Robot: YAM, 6 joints.
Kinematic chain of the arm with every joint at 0, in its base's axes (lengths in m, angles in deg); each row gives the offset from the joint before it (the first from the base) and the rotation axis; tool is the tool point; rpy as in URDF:
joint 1: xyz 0 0 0.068 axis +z
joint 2: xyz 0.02 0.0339 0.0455 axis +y
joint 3: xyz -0.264 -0.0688 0 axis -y
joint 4: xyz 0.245 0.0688 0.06 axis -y
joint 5: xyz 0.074 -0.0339 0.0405 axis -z
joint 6: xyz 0.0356 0 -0.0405 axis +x
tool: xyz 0 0 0 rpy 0 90 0
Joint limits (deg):
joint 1: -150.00..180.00
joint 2: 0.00..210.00
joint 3: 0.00..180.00
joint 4: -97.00..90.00
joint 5: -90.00..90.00
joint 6: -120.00..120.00
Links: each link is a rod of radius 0.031 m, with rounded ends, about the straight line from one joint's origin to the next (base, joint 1, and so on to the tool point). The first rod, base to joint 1, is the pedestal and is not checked.
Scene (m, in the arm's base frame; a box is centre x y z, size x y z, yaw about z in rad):
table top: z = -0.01
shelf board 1: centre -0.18 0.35 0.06 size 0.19 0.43 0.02 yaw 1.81
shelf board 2: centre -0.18 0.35 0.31 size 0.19 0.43 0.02 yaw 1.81
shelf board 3: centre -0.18 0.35 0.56 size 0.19 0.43 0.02 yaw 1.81
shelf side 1: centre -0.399 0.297 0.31 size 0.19 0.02 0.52 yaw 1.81
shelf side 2: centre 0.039 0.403 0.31 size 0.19 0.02 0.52 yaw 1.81
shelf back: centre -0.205 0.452 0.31 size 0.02 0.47 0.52 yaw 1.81
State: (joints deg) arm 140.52 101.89 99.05 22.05 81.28 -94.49
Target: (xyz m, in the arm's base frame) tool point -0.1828 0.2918 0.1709
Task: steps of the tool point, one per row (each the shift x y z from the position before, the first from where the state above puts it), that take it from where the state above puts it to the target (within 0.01 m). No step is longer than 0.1 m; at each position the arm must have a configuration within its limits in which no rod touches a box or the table.
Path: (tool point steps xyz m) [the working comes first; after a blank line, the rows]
Joints at the target: 127.98 103.34 52.91 10.93 85.50 -94.49
Straight joint move there: touches shelf board 2.

1: 0.0096 -0.0795 0.0063
2: 0.0264 -0.0683 -0.0063
3: 0.0063 0.0124 -0.0716
4: 0.0205 0.0052 -0.0719
5: 0.0335 -0.0036 -0.0688
6: 0.0440 -0.0138 -0.0625
7: -0.0223 0.0466 0.0097
8: -0.0139 0.0543 0.0000
9: -0.0028 0.0589 -0.0097

